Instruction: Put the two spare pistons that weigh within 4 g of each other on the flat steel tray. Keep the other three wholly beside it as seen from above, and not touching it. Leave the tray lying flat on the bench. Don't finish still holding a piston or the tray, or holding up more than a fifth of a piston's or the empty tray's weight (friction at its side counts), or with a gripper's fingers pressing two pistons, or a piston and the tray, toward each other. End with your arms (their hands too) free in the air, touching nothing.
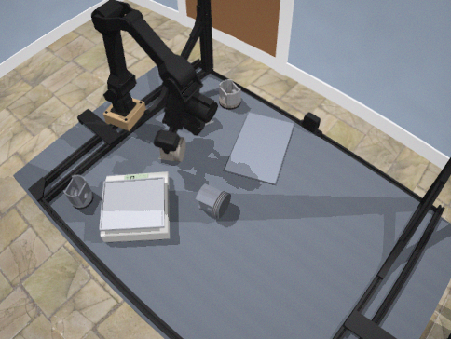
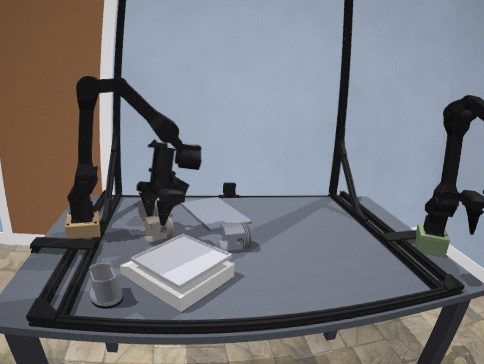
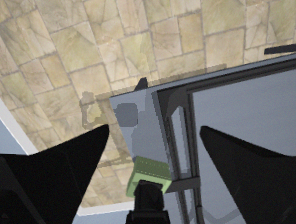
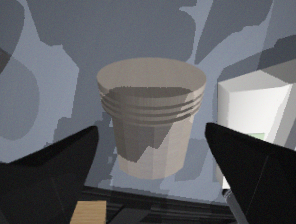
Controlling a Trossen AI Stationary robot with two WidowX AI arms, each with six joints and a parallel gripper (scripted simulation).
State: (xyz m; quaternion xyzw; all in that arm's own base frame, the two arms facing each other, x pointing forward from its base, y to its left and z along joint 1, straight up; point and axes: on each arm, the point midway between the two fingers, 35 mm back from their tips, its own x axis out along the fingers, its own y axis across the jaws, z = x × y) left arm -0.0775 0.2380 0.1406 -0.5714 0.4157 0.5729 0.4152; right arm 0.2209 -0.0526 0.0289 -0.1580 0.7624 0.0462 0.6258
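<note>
Right now my right hand is 10 mm to the right of the tan piston and 50 mm above it. Round my right hand: flat steel tray: 210 mm behind, 150 mm to the left, 80 mm below.
</note>
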